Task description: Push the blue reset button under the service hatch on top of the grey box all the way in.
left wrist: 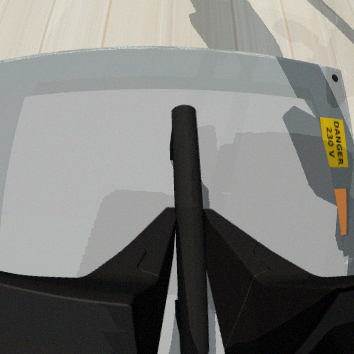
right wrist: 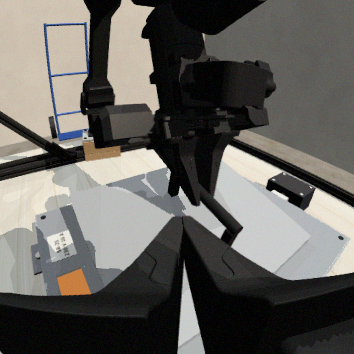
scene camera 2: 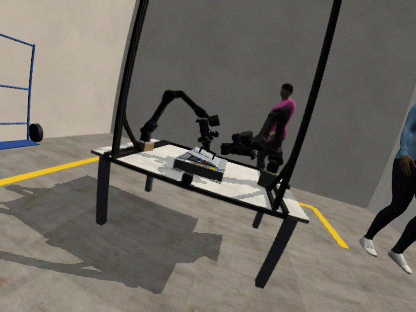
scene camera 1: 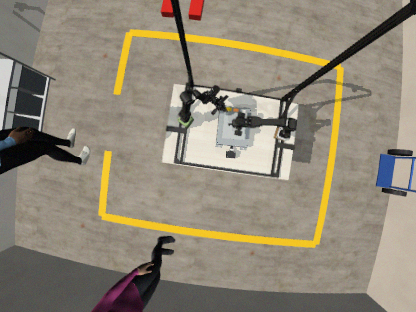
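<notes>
My right gripper is shut and holds nothing. My left gripper is here too, and so is a service hatch. In the right wrist view, as well, I see my left gripper.
</notes>
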